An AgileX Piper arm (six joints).
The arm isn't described. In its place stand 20 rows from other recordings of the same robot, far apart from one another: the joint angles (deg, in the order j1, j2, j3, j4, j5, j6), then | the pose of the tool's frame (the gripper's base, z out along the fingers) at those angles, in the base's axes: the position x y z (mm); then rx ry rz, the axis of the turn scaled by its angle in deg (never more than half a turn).
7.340, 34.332, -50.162, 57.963, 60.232, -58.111 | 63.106, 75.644, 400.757, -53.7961, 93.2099, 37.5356
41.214, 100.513, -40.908, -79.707, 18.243, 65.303 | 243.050, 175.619, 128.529, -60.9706, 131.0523, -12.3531
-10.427, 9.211, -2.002, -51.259, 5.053, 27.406 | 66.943, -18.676, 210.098, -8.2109, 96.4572, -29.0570
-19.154, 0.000, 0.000, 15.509, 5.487, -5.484 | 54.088, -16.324, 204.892, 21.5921, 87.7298, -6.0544
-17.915, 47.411, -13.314, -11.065, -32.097, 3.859 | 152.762, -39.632, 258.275, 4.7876, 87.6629, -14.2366
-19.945, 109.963, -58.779, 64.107, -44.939, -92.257 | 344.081, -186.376, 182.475, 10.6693, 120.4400, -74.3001
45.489, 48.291, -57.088, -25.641, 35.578, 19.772 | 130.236, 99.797, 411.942, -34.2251, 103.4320, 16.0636
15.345, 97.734, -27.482, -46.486, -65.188, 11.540 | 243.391, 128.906, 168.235, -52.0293, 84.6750, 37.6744
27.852, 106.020, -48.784, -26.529, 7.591, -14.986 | 296.681, 150.694, 121.104, -83.7810, 123.6769, -9.2293
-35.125, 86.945, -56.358, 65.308, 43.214, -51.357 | 284.266, -130.753, 266.455, 28.6313, 124.6269, 30.4481
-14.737, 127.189, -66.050, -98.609, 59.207, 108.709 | 362.430, -175.251, 96.484, 47.5133, 115.4244, -72.8290
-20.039, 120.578, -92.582, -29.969, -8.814, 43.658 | 475.697, -166.092, 244.731, 27.8520, 101.5529, -0.2112
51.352, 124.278, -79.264, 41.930, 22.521, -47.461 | 259.625, 361.962, 116.290, -79.6395, 128.6383, 34.8049
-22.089, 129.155, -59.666, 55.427, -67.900, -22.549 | 338.978, -212.493, 90.464, 58.9170, 83.1986, -54.6933
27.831, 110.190, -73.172, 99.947, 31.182, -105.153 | 357.081, 240.992, 226.023, -50.4072, 106.1059, 46.2236
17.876, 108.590, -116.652, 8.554, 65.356, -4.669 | 397.253, 141.052, 385.325, -26.7803, 140.1811, 16.7492
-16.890, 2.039, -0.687, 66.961, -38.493, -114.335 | 20.899, -60.818, 236.167, 9.2760, 80.1985, -79.9565
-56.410, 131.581, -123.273, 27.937, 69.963, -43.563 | 307.042, -389.914, 238.871, 24.0578, 146.3382, 6.7719
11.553, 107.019, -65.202, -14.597, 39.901, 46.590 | 351.260, 56.788, 161.995, 35.1992, 159.4300, -4.1054
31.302, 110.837, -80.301, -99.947, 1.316, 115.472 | 389.424, 234.383, 246.027, -15.2730, 116.3337, 28.3039
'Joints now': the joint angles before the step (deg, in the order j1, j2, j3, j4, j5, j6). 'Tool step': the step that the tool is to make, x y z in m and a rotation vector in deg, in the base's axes. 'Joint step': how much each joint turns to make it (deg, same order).
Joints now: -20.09 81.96 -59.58 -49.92 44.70 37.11
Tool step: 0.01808 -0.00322 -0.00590 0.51 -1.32 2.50
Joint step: 0.00 3.27 -1.94 -0.01 -3.58 0.17
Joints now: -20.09 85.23 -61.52 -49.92 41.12 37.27
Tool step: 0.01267 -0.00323 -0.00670 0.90 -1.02 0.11
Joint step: 0.00 2.75 -1.50 -0.24 -1.60 1.75
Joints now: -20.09 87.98 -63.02 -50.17 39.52 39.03
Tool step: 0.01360 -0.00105 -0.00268 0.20 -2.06 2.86
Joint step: 0.00 1.99 -1.36 -0.15 -3.89 0.00
